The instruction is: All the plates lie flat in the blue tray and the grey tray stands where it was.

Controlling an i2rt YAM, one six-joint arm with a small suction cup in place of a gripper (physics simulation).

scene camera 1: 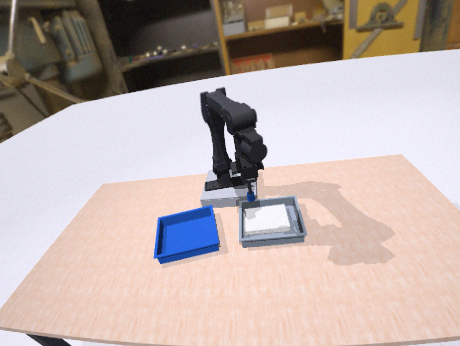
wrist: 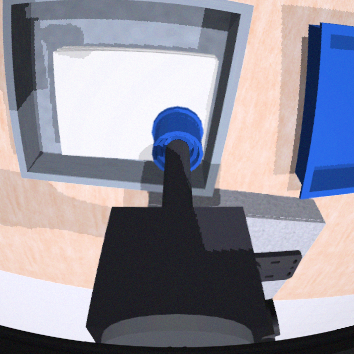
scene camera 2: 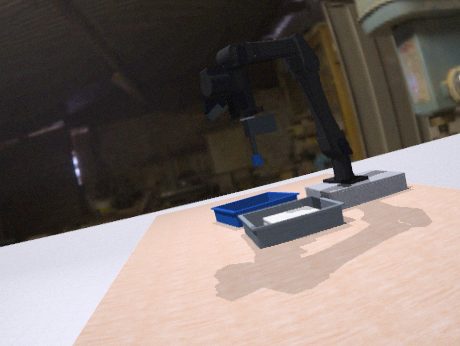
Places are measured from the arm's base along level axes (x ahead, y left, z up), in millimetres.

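Pixels of known places: hand at its tool point: (scene camera 1: 251,199) (wrist: 176,129) (scene camera 2: 258,165); arm's base at its link origin: (scene camera 1: 225,184) (scene camera 2: 344,180).
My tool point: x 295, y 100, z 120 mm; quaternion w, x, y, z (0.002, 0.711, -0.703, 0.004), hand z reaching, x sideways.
Observation:
For each thing: its top centre in the pictures, then the offset to it from my tool point. Level surfaces: height alone.
- grey tray at its top centre: (wrist: 111,99) (scene camera 2: 287,210) (scene camera 1: 269,216) dx -28, dy +64, dz -124 mm
- blue tray at its top centre: (scene camera 2: 252,201) (scene camera 1: 185,229) dx -35, dy -277, dz -124 mm
- wooden table at its surface level: dz -174 mm
A stack of thin white plates (scene camera 1: 267,220) (scene camera 2: 289,215) (wrist: 110,100) lies flat inside the grey tray (scene camera 1: 272,243) (scene camera 2: 302,231) (wrist: 236,65). The exact number of plates cannot be told. The blue tray (scene camera 1: 190,253) (scene camera 2: 228,218) (wrist: 337,110) stands beside the grey tray, with a gap between them, and no plate shows in it. My gripper (scene camera 1: 251,197) (scene camera 2: 257,160) (wrist: 177,135), a small blue suction cup on a dark rod, is open and holds nothing. It hangs high above the trays; in the wrist view it overlaps the plates' lower right part.
The grey base block (scene camera 1: 225,196) (scene camera 2: 372,187) (wrist: 295,225) of the arm stands behind the trays. The raised side walls of both trays surround their floors. The arm's shadow falls across the wooden table (scene camera 1: 150,295) (scene camera 2: 165,300).

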